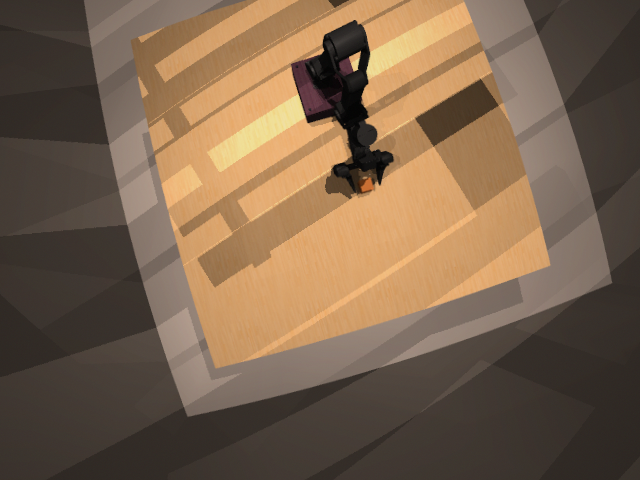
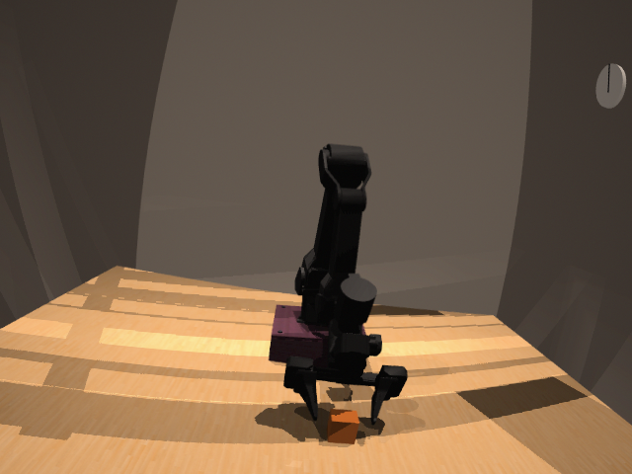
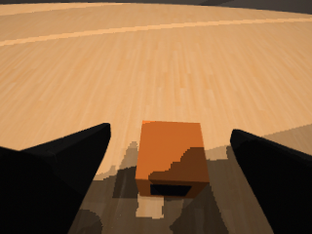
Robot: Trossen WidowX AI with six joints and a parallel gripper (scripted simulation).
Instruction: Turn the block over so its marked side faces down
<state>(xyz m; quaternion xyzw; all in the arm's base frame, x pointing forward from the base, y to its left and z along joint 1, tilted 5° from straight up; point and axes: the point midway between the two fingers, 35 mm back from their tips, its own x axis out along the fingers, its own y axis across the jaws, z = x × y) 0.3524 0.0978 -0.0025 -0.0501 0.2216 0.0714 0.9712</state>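
Now: the block 20 mm below my gripper tip and 20 mm behind it.
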